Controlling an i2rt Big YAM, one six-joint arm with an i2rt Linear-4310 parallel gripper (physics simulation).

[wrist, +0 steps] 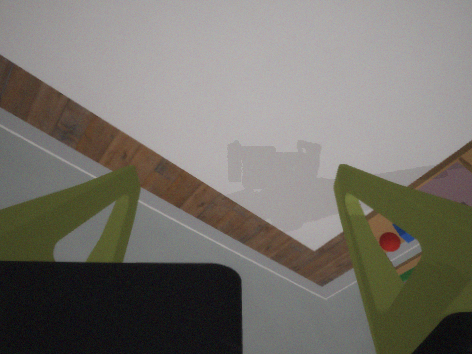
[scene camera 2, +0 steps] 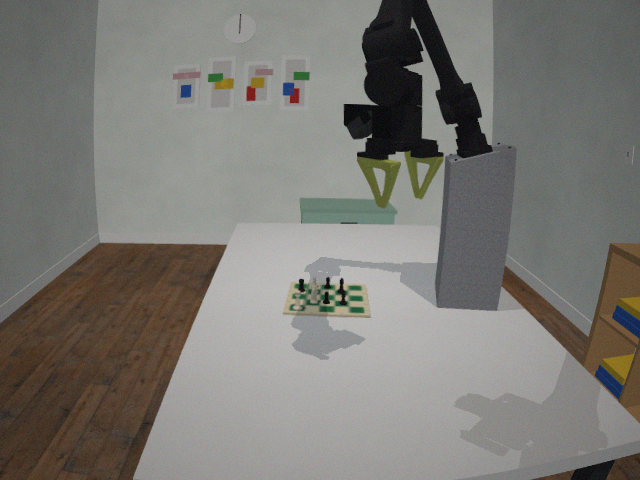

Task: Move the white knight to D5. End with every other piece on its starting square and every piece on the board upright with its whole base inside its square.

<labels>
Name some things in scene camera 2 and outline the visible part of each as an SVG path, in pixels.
My gripper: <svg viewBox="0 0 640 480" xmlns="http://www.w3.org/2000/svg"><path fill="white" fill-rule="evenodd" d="M403 106L403 111L399 111L399 106L386 106L391 107L391 140L367 138L365 151L357 152L357 162L371 187L378 207L387 207L401 166L399 161L388 160L388 155L396 154L396 152L405 152L414 196L418 199L423 199L433 177L443 162L444 153L438 152L437 141L422 138L422 107ZM373 168L382 169L386 173L382 197ZM417 162L430 165L420 189Z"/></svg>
A chessboard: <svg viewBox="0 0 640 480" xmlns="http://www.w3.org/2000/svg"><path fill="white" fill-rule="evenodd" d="M283 315L370 318L366 284L343 284L347 304L340 305L342 294L337 292L340 288L340 283L329 283L330 289L324 288L326 283L316 283L318 287L315 289L319 291L317 293L318 303L312 304L310 300L313 282L304 282L305 292L300 292L301 296L299 297L300 305L303 309L297 311L293 310L293 306L296 302L295 291L299 289L300 284L299 282L291 282ZM325 292L329 293L328 300L330 301L330 304L323 304L323 301L325 300Z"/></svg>
</labels>
